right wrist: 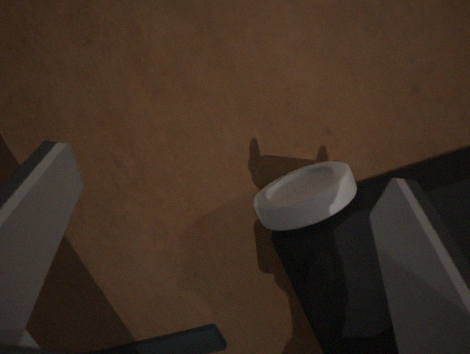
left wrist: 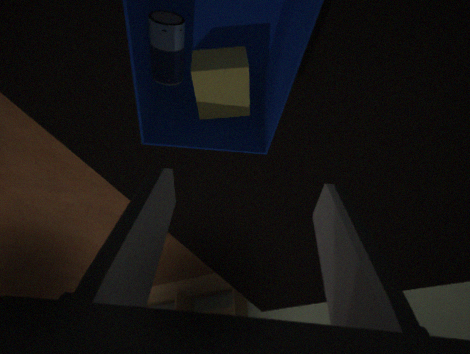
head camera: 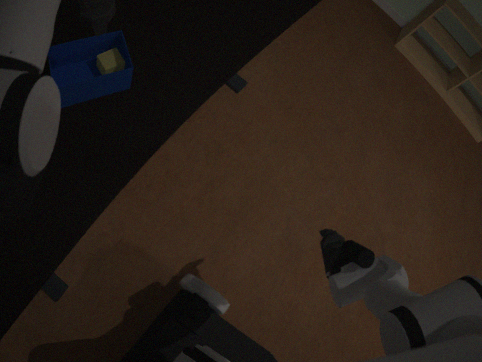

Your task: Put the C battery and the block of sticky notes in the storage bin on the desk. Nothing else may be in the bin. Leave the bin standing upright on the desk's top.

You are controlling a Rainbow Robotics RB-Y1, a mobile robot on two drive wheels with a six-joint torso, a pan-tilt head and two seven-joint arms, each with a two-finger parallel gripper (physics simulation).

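Frame: origin at the robot's base, x ahead, y left, z up, level; centimetres.
Seen in the pictures: left gripper, fingertip midpoint: (left wrist: pixel 246 192) (head camera: pixel 95 18); right gripper, fingertip midpoint: (right wrist: pixel 231 181) (head camera: pixel 327 251); robot's base, origin of the base link: (head camera: pixel 157 342).
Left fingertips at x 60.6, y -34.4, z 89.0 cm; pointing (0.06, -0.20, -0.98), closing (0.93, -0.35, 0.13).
Offsets run from my left fingertips to a thing's top centre. Level surfaces: height alone.
The blue storage bin {dx -0.4, dy +1.8, dz -9.4 cm} (head camera: pixel 95 91) (left wrist: pixel 295 30) stands upright on the black desk {dz -16.9 cm} (head camera: pixel 100 145) (left wrist: pixel 380 150). The yellow block of sticky notes {dx -1.8, dy -3.1, dz -13.0 cm} (head camera: pixel 110 61) (left wrist: pixel 220 90) is inside it, near one end. The C battery {dx -5.1, dy +0.8, dz -14.0 cm} (left wrist: pixel 167 45) stands upright in the bin beside the block, close to a long wall; I cannot make it out in the head view. My left gripper (head camera: pixel 99 28) (left wrist: pixel 246 192) is open and empty, above the desk and past the bin's end, clear of the bin. My right gripper (head camera: pixel 326 233) (right wrist: pixel 231 181) is open and empty, over the floor away from the desk.
A wooden shelf unit (head camera: pixel 435 80) (left wrist: pixel 240 302) stands at the upper right of the head view. The desk's edge runs diagonally, with dark feet (head camera: pixel 237 83) (head camera: pixel 55 287) showing beyond it. The robot's dark base with a white rounded part (head camera: pixel 205 294) (right wrist: pixel 305 197) is low in view.
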